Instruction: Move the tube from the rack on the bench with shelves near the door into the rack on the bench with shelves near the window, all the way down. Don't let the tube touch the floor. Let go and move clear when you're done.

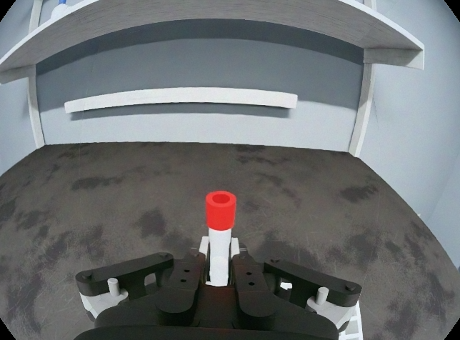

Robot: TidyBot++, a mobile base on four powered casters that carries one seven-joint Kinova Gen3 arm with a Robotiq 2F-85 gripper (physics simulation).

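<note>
The tube point(220, 250) has a red cap and a white body. It stands upright between the fingers of my gripper point(220, 247), which is shut on it below the cap. The tube is above the dark bench top point(165, 200). A small part of a white rack point(357, 325) shows at the lower right, behind the gripper's right linkage; the rest of it is hidden by the gripper. The lower end of the tube is hidden by the gripper.
A shelf point(215, 11) crosses above the back of the bench, held by uprights at left and right point(364, 110). A white rail point(180, 95) runs along the back panel. A white bottle with a blue top point(61, 9) stands on the shelf at the left.
</note>
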